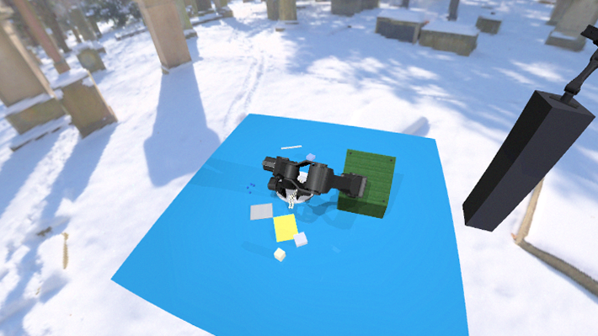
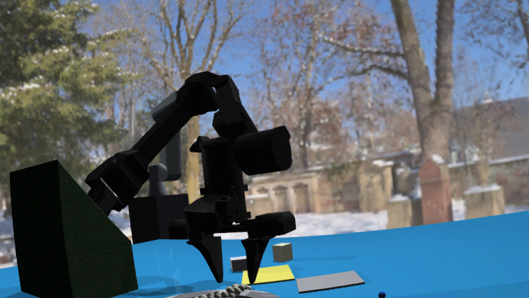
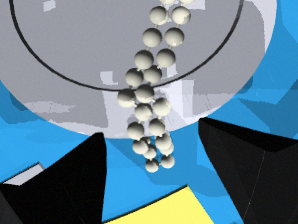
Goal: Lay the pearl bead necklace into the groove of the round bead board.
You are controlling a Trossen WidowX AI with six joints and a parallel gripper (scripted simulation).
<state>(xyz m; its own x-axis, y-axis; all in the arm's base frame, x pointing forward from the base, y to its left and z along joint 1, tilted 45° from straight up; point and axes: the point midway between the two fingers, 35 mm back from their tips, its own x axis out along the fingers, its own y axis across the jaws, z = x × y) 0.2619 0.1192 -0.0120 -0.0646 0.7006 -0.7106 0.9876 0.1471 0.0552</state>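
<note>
Right now my gripper tip is 2 cm short of the round white bead board, 9 cm to the left of it and 2 cm above it. From my gripper tip the other things lie so: yellow tile 3 cm behind, 14 cm to the left, 2 cm below; red object 12 cm ahead, 20 cm to the right, 2 cm below; grey tile 11 cm ahead, 10 cm to the left, 2 cm below.
</note>
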